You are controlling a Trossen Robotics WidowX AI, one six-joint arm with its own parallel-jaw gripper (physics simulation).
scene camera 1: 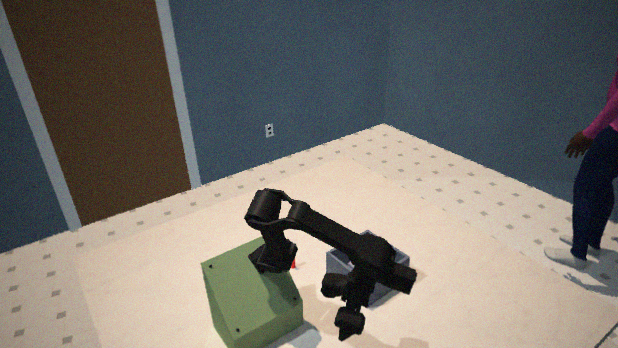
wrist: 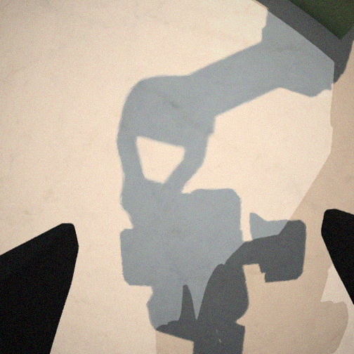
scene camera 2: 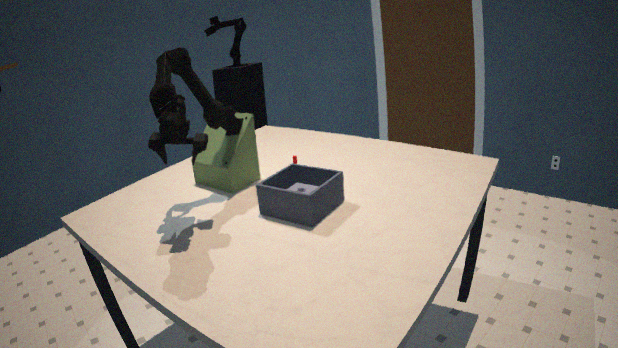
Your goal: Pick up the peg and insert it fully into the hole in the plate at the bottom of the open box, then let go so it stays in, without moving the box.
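Frame: origin at the arm's base, x ahead, y left, z up, level; millimetres.
Seen in the pictures: gripper, between the fingertips: (scene camera 2: pixel 179 164); arm's base, origin of its link: (scene camera 1: pixel 262 258) (scene camera 2: pixel 234 127).
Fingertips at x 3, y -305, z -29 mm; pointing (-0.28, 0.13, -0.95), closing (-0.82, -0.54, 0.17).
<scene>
Offsets run from my fingertips to a thing's top centre. "pt": to the spot under its first point. Level surfaces: height alone.
The red peg @[dx +181, dy +398, dz -98 mm] (scene camera 1: pixel 293 263) (scene camera 2: pixel 295 159) stands upright on the table beside the green base, partly hidden by the arm in scene camera 1 and by the box's rim in scene camera 2. The open dark grey box @[dx +319, dy +186, dz -80 mm] (scene camera 1: pixel 336 261) (scene camera 2: pixel 285 202) rests on the table. Inside it, scene camera 2 shows a light plate @[pt dx +350, dy +209, dz -121 mm] (scene camera 2: pixel 313 188) with a dark hole @[pt dx +315, dy +196, dz -123 mm] (scene camera 2: pixel 301 189). My gripper (scene camera 2: pixel 180 162) (wrist: pixel 203 231) is open and empty, pointing down above the table, to the left of the box in scene camera 2 and well away from the peg. The peg and box do not show in the wrist view.
The green wedge-shaped base (scene camera 1: pixel 240 295) (scene camera 2: pixel 215 172) carries my arm. A black pedestal (scene camera 2: pixel 241 92) with another small arm stands behind the table @[dz -178 mm] (scene camera 2: pixel 400 200). A person (scene camera 1: pixel 595 200) stands at the right edge of scene camera 1. My arm's shadow falls below the gripper.
</scene>
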